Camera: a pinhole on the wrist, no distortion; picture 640 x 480 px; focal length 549.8 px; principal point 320.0 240.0 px. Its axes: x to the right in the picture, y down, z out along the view. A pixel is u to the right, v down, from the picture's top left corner.
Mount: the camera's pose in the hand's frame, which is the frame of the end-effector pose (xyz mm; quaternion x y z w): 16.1 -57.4 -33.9 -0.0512 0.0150 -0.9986 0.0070
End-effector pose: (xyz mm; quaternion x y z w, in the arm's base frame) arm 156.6 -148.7 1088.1 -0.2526 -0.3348 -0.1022 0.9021
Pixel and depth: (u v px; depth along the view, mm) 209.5 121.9 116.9
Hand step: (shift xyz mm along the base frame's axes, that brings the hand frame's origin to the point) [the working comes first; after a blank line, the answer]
In the camera's frame: -23.5 -25.1 116.9

-18.5 11.4 99.5
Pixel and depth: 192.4 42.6 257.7
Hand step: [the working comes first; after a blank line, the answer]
In the camera's frame: -59.8 -92.5 257.7

-34.8 137.5 197.1
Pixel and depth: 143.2 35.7 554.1
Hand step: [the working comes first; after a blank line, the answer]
In the camera's frame: -178.2 -205.9 554.1

-44.4 375.9 437.5
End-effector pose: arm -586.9 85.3 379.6 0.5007 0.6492 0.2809 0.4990
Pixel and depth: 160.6 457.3 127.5
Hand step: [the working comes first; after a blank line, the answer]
In the camera's frame: -37.0 50.4 127.5

40.3 12.3 -150.4
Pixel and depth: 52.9 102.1 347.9
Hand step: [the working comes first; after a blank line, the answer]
In the camera's frame: -169.0 -87.3 347.9

284.5 171.0 -163.3
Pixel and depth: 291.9 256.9 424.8
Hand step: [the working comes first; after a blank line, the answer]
In the camera's frame: -21.7 13.1 424.8

328.0 -4.5 -234.0
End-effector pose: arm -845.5 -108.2 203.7 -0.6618 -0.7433 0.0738 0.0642
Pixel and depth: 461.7 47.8 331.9
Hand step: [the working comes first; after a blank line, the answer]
In the camera's frame: 85.5 -116.0 331.9

-9.0 -38.4 -311.7
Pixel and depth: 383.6 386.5 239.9
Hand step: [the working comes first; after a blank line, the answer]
In the camera's frame: 27.8 63.9 239.9

-166.7 -5.9 -176.5
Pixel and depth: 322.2 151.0 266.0
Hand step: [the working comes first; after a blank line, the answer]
In the camera's frame: 1.1 -43.1 266.0

-71.2 33.2 -223.4
